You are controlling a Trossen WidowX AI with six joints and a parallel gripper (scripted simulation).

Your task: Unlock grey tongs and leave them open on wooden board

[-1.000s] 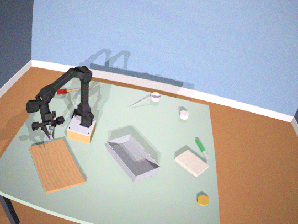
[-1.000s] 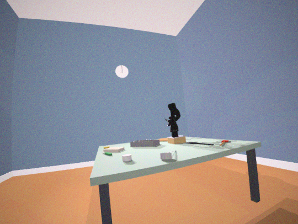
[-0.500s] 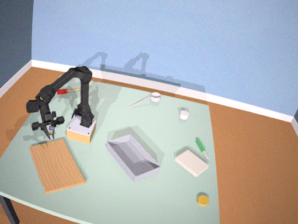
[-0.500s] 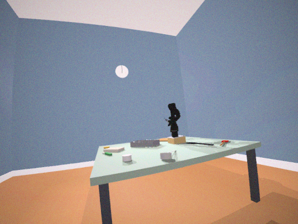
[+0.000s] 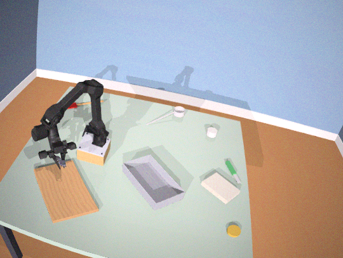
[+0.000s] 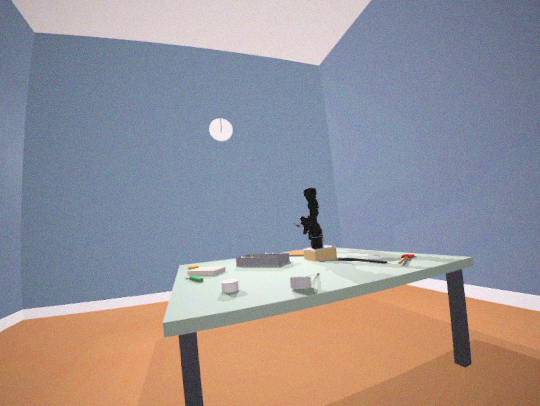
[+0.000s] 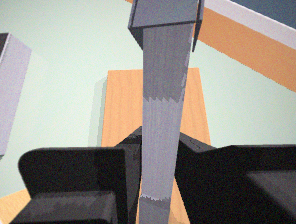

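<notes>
Right now my gripper tip is 10 mm past the wooden board and 150 mm above it. The rest, counted from my gripper tip: red spatula (260 mm behind, 750 mm to the left, 150 mm below); then cream block (740 mm ahead, 330 mm to the left, 140 mm below); then grey roasting tin (390 mm ahead, 230 mm to the left, 130 mm below).
</notes>
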